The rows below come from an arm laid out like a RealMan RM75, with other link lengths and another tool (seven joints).
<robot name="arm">
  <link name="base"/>
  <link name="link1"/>
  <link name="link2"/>
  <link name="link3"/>
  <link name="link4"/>
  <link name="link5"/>
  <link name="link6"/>
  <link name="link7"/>
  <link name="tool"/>
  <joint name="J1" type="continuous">
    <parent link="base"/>
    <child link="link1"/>
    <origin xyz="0 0 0.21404"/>
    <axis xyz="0 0 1"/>
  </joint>
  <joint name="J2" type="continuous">
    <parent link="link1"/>
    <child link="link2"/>
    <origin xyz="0 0 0"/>
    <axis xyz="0 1 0"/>
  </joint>
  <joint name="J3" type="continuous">
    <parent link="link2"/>
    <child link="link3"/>
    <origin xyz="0 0 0.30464"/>
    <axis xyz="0 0 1"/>
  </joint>
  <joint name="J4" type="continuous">
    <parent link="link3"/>
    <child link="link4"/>
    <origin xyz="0 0 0"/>
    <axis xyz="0 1 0"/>
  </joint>
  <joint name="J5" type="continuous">
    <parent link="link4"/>
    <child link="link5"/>
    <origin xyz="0 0 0.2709"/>
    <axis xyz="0 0 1"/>
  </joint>
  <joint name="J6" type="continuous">
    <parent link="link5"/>
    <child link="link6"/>
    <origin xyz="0 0 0"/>
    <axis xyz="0 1 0"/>
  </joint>
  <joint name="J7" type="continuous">
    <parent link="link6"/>
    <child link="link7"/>
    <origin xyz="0 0 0.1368"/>
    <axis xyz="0 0 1"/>
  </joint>
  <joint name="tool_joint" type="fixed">
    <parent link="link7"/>
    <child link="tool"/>
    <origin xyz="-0.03 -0.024 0.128" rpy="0.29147 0 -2.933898"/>
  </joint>
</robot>
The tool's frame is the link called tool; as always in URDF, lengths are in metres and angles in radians. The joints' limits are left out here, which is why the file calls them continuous.
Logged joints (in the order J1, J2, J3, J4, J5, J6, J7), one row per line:
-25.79, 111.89, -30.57, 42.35, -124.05, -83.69, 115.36
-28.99, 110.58, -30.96, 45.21, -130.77, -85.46, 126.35
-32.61, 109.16, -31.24, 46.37, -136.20, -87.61, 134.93
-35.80, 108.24, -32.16, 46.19, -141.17, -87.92, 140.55
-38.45, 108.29, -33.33, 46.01, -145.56, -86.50, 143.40
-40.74, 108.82, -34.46, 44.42, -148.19, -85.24, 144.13
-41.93, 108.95, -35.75, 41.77, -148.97, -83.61, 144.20
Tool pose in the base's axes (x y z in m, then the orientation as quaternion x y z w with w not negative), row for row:
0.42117, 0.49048, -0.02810, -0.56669, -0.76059, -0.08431, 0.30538
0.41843, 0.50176, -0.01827, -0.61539, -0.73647, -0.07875, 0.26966
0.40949, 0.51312, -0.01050, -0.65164, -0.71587, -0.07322, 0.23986
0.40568, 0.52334, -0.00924, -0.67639, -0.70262, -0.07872, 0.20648
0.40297, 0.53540, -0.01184, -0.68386, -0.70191, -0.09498, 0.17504
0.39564, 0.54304, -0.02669, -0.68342, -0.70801, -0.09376, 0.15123
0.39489, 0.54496, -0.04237, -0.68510, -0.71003, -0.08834, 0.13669
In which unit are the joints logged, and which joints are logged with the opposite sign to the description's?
The joints are logged in degrees. Opposite sign: J1, J4.
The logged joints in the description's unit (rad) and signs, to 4 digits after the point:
0.4501, 1.9528, -0.5335, -0.7391, -2.1651, -1.4607, 2.0134
0.5060, 1.9300, -0.5404, -0.7891, -2.2824, -1.4916, 2.2052
0.5692, 1.9052, -0.5452, -0.8093, -2.3771, -1.5291, 2.3550
0.6248, 1.8891, -0.5613, -0.8062, -2.4639, -1.5345, 2.4531
0.6711, 1.8900, -0.5817, -0.8030, -2.5405, -1.5097, 2.5028
0.7110, 1.8993, -0.6014, -0.7753, -2.5864, -1.4877, 2.5155
0.7318, 1.9015, -0.6240, -0.7290, -2.6000, -1.4593, 2.5168

